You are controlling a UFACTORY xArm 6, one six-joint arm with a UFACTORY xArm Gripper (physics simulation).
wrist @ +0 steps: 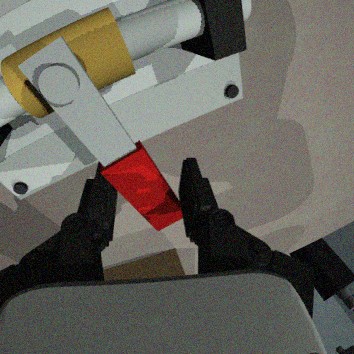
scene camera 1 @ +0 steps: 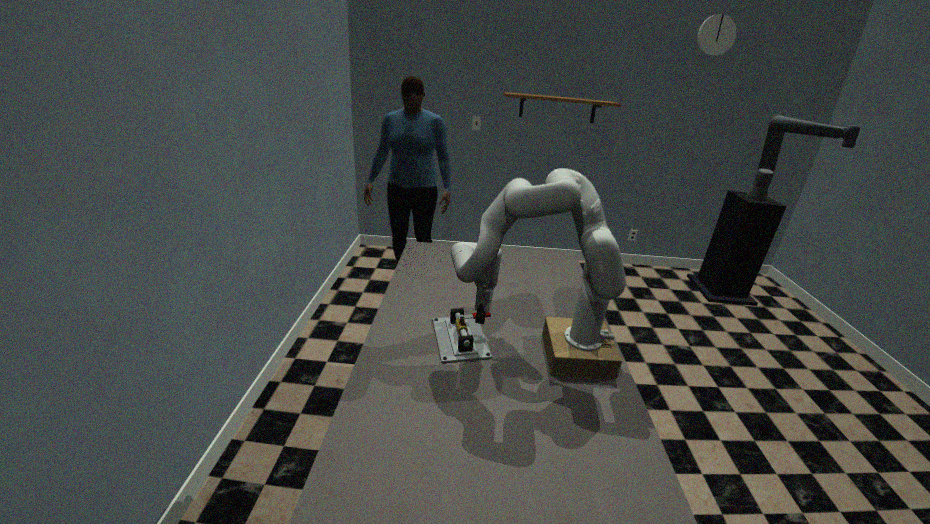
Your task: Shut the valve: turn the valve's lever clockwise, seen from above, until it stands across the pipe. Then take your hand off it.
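Note:
The valve has a yellow body (scene camera 1: 462, 325) (wrist: 107, 50) on a pale pipe (wrist: 165, 27), above a light base plate (scene camera 1: 443, 339) (wrist: 185, 97). Its grey lever (wrist: 95, 120) ends in a red grip (scene camera 1: 487, 315) (wrist: 142, 187). In the wrist view the lever slants steeply to the pipe, nearer to across than along, and not quite square. My gripper (scene camera 1: 480, 316) (wrist: 148, 174) is shut on the red grip, with one black finger at each side. The grip sits at a slant between the fingers. In the scene view the gripper hides part of the lever.
Black blocks (scene camera 1: 465, 343) (wrist: 225, 30) hold the pipe's ends. My arm stands on a wooden block (scene camera 1: 585, 365) (wrist: 145, 265) on the table (scene camera 1: 494, 481), right of the valve. A person (scene camera 1: 411, 149) stands behind the table. Another arm stands on a black pedestal (scene camera 1: 741, 247) at the right.

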